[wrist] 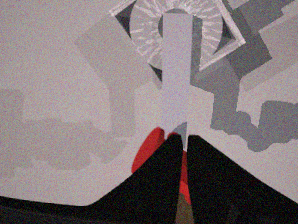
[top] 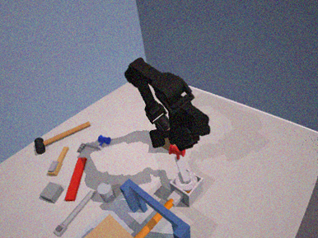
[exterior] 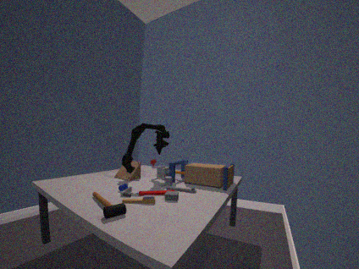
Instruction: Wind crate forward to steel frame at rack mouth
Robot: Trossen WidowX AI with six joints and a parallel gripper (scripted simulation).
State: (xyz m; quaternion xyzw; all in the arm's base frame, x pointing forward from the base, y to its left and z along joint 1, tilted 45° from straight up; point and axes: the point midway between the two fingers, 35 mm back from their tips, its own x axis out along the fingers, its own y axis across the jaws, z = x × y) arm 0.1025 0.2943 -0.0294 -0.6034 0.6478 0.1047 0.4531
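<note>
Now: gripper tip 30 mm past the red knob, 50 mm to the left of it and 80 mm above it. Round my gripper tip: winch handle 10 mm behind, 20 mm to the right, 110 mm below; grey winch 10 mm ahead, 30 mm to the left, 180 mm below; blue steel frame 180 mm ahead, 60 mm to the left, 110 mm below.
</note>
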